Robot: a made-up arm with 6 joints.
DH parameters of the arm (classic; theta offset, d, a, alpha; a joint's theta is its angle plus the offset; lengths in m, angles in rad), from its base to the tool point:
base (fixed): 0.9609 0 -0.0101 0
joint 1: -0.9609 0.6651 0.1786 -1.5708
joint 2: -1.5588 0 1.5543 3.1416
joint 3: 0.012 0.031 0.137 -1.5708
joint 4: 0 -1.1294 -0.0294 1.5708
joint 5: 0 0.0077 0.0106 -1.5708
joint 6: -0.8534 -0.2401 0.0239 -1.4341
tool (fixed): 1.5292 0.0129 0 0
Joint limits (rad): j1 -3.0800..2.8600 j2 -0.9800..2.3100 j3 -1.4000..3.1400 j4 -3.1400..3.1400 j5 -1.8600..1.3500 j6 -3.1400..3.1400
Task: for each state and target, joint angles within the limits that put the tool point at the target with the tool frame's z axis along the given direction. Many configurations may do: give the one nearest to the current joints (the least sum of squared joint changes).
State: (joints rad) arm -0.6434 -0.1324 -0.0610 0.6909 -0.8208 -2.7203
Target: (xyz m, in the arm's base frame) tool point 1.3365 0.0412 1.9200 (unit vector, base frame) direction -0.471 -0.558 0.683
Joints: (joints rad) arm 0.2193 -0.0079 -0.2492 0.9400 -1.3171 -3.0964
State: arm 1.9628 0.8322 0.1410 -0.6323 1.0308 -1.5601
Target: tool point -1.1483 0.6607 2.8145 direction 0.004 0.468 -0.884
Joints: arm 2.7655 0.0102 0.3331 -1.0154 1.1982 -2.2108
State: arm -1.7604 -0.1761 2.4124 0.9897 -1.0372 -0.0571
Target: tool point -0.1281 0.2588 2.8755 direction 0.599 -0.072 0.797
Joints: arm -2.2067 0.3688 2.8051 0.9533 -1.5014 -0.0131
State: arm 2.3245 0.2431 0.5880 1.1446 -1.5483 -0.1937
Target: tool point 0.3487 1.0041 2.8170 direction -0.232 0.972 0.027
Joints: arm 1.5036 -0.0934 0.4163 1.1532 -1.6232 -0.1594
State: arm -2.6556 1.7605 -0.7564 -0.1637 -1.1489 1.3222
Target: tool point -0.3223 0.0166 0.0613 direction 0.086 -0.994 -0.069
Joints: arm -3.0689 2.0225 -1.1140 0.0854 -1.1726 0.7802
